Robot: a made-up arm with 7 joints. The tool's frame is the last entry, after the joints. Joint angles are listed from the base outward. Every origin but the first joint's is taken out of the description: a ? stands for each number. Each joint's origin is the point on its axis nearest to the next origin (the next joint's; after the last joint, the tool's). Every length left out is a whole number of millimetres.
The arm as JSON. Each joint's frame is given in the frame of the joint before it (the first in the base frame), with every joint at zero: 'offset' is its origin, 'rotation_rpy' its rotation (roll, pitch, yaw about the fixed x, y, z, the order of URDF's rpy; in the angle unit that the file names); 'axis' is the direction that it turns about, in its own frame. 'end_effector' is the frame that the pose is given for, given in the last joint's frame.
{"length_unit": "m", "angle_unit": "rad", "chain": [
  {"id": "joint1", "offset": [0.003, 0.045, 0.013], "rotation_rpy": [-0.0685, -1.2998, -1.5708], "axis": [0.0, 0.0, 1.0]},
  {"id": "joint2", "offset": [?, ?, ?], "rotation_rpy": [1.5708, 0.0, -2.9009], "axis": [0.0, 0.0, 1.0]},
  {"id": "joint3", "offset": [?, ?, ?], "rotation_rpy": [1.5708, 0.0, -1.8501], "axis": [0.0, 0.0, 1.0]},
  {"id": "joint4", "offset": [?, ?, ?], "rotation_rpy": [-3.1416, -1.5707, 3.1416], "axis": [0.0, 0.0, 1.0]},
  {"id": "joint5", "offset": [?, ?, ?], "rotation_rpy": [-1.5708, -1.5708, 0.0], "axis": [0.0, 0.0, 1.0]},
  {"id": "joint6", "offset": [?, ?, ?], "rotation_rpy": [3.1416, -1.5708, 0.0], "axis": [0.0, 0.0, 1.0]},
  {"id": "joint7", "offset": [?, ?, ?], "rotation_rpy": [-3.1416, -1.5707, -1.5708], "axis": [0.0, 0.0, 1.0]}
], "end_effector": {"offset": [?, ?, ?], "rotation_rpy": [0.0, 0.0, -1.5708]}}
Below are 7 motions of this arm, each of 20 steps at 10 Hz.
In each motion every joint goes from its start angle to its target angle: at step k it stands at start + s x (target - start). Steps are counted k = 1, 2, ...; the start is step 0. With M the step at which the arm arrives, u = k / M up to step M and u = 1 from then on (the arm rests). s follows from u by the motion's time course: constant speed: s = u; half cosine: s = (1 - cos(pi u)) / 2; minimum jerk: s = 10 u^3 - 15 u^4 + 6 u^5.
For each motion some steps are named. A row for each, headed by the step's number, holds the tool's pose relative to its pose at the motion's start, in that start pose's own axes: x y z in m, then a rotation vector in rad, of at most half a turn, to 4 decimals.
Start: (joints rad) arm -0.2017 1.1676 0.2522 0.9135 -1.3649 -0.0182 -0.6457
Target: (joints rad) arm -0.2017 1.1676 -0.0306 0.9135 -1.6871 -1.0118 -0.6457
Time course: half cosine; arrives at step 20
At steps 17, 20:
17: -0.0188 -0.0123 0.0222 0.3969 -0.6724 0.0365
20: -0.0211 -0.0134 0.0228 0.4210 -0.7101 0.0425

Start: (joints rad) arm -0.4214 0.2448 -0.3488 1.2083 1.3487 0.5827 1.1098
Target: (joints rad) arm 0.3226 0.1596 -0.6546 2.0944 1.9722 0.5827 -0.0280
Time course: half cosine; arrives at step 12
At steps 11, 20:
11: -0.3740 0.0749 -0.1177 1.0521 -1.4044 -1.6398
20: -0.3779 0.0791 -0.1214 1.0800 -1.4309 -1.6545

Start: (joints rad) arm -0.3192 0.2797 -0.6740 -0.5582 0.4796 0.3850 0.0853
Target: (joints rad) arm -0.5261 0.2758 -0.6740 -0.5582 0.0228 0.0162 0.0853
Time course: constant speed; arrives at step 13
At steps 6, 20:
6: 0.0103 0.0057 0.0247 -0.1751 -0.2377 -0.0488
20: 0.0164 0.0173 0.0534 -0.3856 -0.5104 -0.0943

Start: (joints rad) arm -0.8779 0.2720 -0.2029 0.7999 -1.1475 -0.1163 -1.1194
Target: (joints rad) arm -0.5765 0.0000 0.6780 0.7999 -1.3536 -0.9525 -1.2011
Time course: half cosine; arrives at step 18
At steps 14, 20:
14: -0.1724 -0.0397 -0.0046 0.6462 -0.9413 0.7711
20: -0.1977 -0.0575 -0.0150 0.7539 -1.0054 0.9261

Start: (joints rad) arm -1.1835 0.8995 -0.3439 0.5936 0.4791 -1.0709 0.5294
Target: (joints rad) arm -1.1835 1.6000 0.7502 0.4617 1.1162 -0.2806 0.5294
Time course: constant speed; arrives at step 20
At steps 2, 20:
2: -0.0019 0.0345 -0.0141 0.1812 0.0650 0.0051
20: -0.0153 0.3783 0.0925 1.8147 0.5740 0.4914

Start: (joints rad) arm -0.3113 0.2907 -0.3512 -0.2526 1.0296 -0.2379 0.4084
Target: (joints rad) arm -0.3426 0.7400 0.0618 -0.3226 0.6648 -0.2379 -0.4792
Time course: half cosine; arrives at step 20
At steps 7, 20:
7: -0.0028 0.0265 -0.0321 0.0707 0.0519 -0.2174
20: 0.0049 0.1208 -0.0855 0.2287 0.1890 -0.7312

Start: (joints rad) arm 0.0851 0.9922 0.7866 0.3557 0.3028 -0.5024 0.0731
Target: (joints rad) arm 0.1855 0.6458 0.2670 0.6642 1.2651 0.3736 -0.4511
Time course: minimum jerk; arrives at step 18
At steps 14, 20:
14: -0.1599 -0.1490 -0.0502 0.7298 0.8604 -1.3378
20: -0.1732 -0.1546 -0.0479 0.8148 0.9016 -1.4102

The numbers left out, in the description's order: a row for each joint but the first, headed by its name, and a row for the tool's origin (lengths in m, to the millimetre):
joint2: -0.016 -0.004 0.0
joint3: 0.17 -0.043 0.0
joint4: -0.002 0.017 0.0
joint5: -0.012 0.153 0.0
joint6: 0.0 0.0 0.0
joint7: 0.07 0.0 0.0
tool: 0.0 0.0 0.0

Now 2 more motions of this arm.
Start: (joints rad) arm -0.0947 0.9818 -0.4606 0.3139 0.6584 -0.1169 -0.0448
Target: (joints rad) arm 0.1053 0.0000 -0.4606 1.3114 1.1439 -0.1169 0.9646
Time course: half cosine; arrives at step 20
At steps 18, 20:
18: -0.0610 -0.2408 0.2153 -0.3307 -0.0036 0.0619
20: -0.0658 -0.2430 0.2235 -0.3402 -0.0126 0.0620

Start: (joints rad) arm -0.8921 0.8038 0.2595 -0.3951 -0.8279 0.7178 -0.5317
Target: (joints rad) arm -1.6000 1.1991 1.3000 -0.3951 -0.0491 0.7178 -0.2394
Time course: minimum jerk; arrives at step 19
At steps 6, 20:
6: -0.0353 0.0186 0.0654 0.2559 -0.1473 0.2910
20: -0.2923 -0.0734 0.1759 0.6320 -1.2059 1.7130

